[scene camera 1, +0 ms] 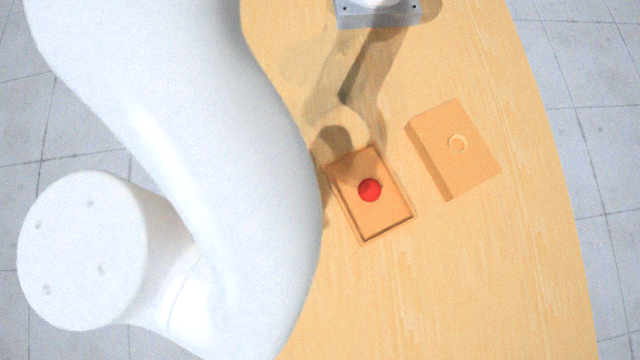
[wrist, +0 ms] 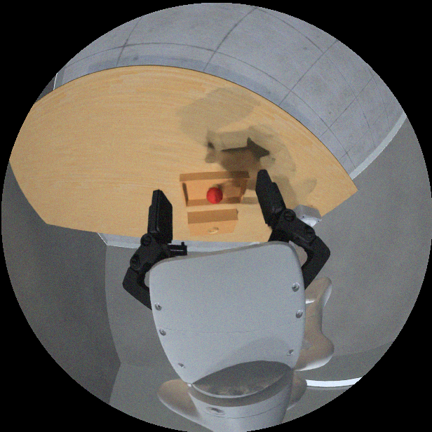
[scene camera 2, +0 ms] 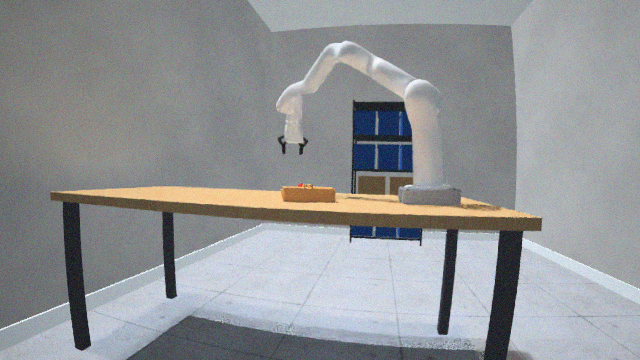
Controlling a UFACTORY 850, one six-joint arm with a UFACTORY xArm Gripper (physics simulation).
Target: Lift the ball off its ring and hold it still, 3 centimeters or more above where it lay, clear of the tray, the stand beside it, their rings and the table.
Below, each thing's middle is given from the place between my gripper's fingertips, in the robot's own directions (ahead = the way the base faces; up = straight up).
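The orange tray (scene camera 1: 369, 221) is 190 mm below my hand, and it is also 230 mm to the left of the hand and 110 mm behind it. I see an orange stand (scene camera 1: 454, 153) too, which from my hand is 430 mm to the left, 180 mm behind and 180 mm below.
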